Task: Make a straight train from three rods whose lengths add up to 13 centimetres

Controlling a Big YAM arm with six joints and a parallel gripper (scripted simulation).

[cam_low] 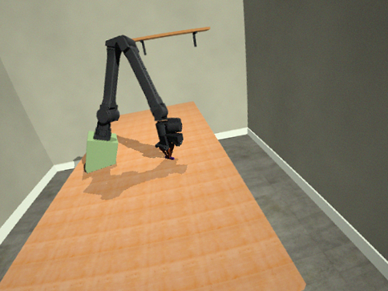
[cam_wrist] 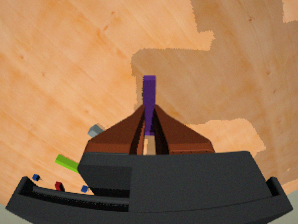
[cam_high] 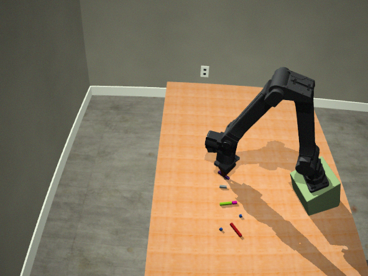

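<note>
My hand is 20 mm short of the lime rod, 150 mm to the right of it and 10 mm above it. From my hand the other things lie so: magenta rod (10 mm behind, 150 mm to the left, 10 mm below); then grey rod (20 mm ahead, 60 mm to the left, 10 mm below); then purple rod (10 mm below).
</note>
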